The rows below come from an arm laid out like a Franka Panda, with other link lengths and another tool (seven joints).
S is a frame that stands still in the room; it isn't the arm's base.
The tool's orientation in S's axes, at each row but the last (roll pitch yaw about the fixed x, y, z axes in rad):
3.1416 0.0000 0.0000
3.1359 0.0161 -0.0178
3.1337 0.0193 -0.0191
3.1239 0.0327 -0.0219
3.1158 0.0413 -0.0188
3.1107 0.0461 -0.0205
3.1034 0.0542 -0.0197
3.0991 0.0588 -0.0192
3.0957 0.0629 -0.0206
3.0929 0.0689 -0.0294
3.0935 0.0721 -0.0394
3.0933 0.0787 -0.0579
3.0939 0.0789 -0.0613
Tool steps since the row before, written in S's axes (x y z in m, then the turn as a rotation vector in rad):
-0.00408 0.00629 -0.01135 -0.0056 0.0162 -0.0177
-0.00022 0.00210 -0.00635 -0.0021 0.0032 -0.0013
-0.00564 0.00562 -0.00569 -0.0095 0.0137 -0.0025
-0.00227 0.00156 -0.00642 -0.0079 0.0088 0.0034
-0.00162 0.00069 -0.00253 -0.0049 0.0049 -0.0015
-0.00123 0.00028 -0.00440 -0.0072 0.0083 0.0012
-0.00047 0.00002 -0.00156 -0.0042 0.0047 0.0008
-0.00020 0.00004 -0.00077 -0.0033 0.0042 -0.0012
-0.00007 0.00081 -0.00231 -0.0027 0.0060 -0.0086
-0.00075 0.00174 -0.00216 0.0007 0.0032 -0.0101
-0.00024 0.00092 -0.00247 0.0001 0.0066 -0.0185
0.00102 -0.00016 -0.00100 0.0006 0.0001 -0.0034
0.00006 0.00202 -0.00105 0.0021 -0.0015 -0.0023
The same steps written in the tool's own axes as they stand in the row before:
-0.00408 -0.00629 0.01135 -0.0056 -0.0162 0.0177
-0.00016 -0.00213 0.00634 -0.0021 -0.0032 0.0013
-0.00564 -0.00556 0.00576 -0.0097 -0.0135 0.0026
-0.00209 -0.00162 0.00646 -0.0082 -0.0086 -0.0033
-0.00153 -0.00073 0.00258 -0.0049 -0.0048 0.0016
-0.00103 -0.00039 0.00444 -0.0074 -0.0081 -0.0011
-0.00039 -0.00007 0.00158 -0.0043 -0.0046 -0.0007
-0.00016 -0.00007 0.00078 -0.0033 -0.0042 0.0012
0.00006 -0.00091 0.00227 -0.0023 -0.0063 0.0085
-0.00065 -0.00182 0.00212 0.0013 -0.0037 0.0099
-0.00010 -0.00103 0.00244 0.0012 -0.0075 0.0181
0.00110 0.00006 0.00092 0.0009 -0.0003 0.0033
0.00002 -0.00207 0.00095 0.0024 0.0013 0.0022

